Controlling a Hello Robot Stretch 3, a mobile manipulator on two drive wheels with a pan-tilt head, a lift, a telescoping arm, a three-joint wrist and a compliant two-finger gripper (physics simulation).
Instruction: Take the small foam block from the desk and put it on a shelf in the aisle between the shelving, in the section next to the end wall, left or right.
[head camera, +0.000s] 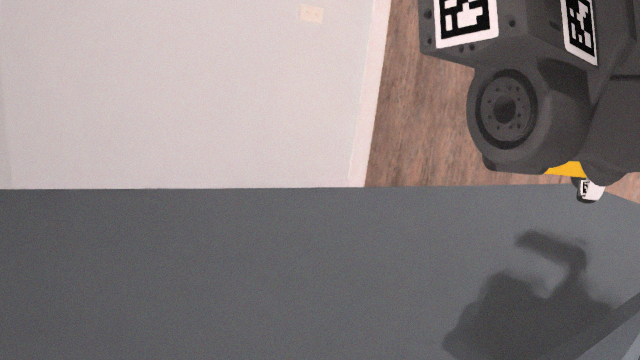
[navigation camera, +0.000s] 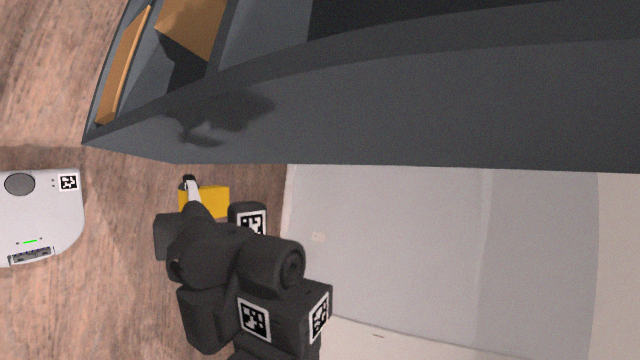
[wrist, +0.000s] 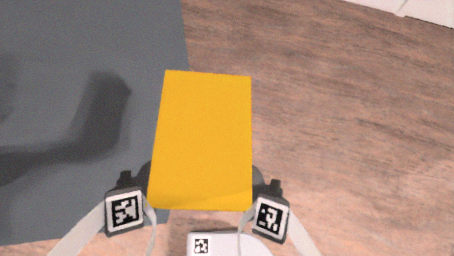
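Pixels of known places: gripper, fingertip midpoint: (wrist: 202, 180); robot's base, origin of the base link: (navigation camera: 21, 183).
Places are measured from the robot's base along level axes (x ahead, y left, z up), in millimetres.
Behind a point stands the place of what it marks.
Note:
The small foam block, yellow (head camera: 567, 170) @(x 4, y -256, z 880 mm) (navigation camera: 215, 200) @(x -16, y -284, z 880 mm) (wrist: 202, 130) @(x -20, y -276, z 880 mm), is held between the two fingertips of my gripper (wrist: 202, 180) @(x -20, y -251, z 835 mm). The gripper is shut on it, with a fingertip against each side in the wrist view. In the head and navigation views my wrist hides part of the block. A dark grey shelving unit (head camera: 200, 275) @(x 101, y -402, z 1197 mm) (navigation camera: 400, 110) @(x 124, y -300, z 1212 mm) (wrist: 50, 30) @(x 109, y -366, z 866 mm) stands beside the gripper and shows a plain outer face, with the arm's shadow on it. The block is off the shelving, over the wooden floor in these views. The aisle between the shelving does not show clearly.
Orange-brown boxes (navigation camera: 192, 25) @(x 462, y -356, z 655 mm) (navigation camera: 122, 70) @(x 392, y -276, z 328 mm) sit in compartments at the shelving's upper left in the navigation view. A pale wall (head camera: 175, 90) @(x -249, y -1729, z 934 mm) (navigation camera: 400, 250) @(x -620, y -1644, z 1101 mm) with a small outlet stands beyond the plain face. My white base (navigation camera: 40, 215) @(x -107, y -39, z 160 mm) is at the left. Wooden floor (wrist: 350, 125) @(x -736, y -653, z 0 mm) shows beside the shelving.

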